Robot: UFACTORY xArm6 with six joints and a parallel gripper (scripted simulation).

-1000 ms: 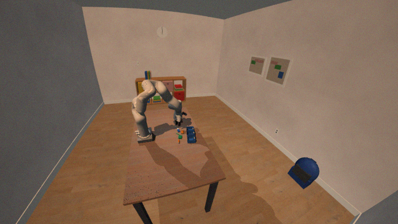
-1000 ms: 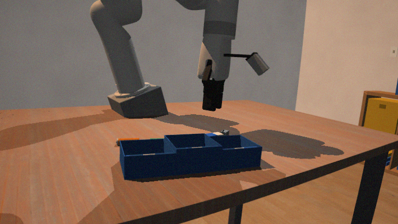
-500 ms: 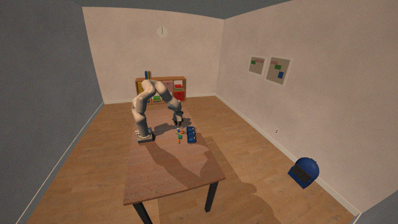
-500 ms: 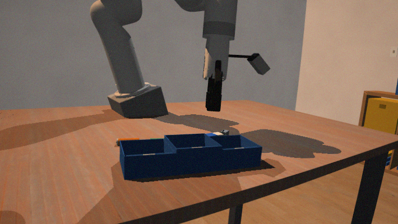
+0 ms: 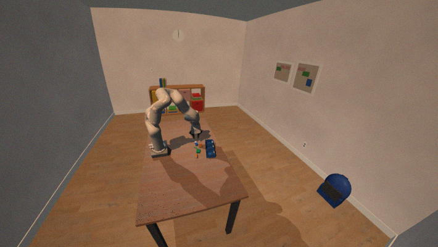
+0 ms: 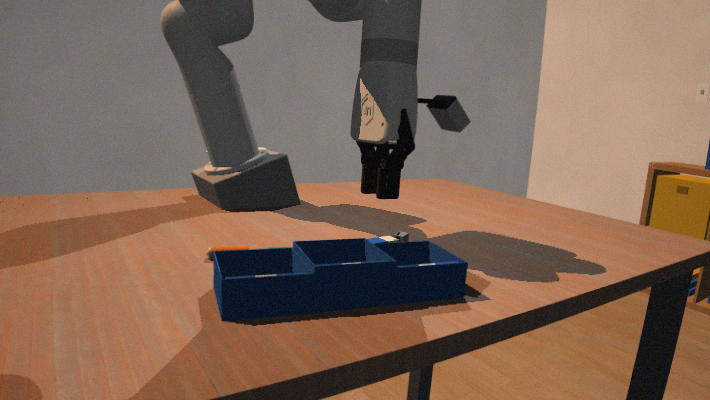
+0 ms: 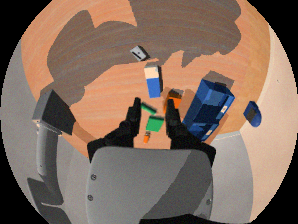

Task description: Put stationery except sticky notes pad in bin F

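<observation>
Right now my hand is 1 cm to the right of the blue-and-white piece and 9 cm above it. Also, from my hand: orange block 4 cm ahead, 6 cm to the right, 9 cm below; then grey-white sharpener 2 cm behind, 6 cm to the left, 9 cm below; then thin green stick 1 cm behind, 7 cm to the right, 9 cm below.
</observation>
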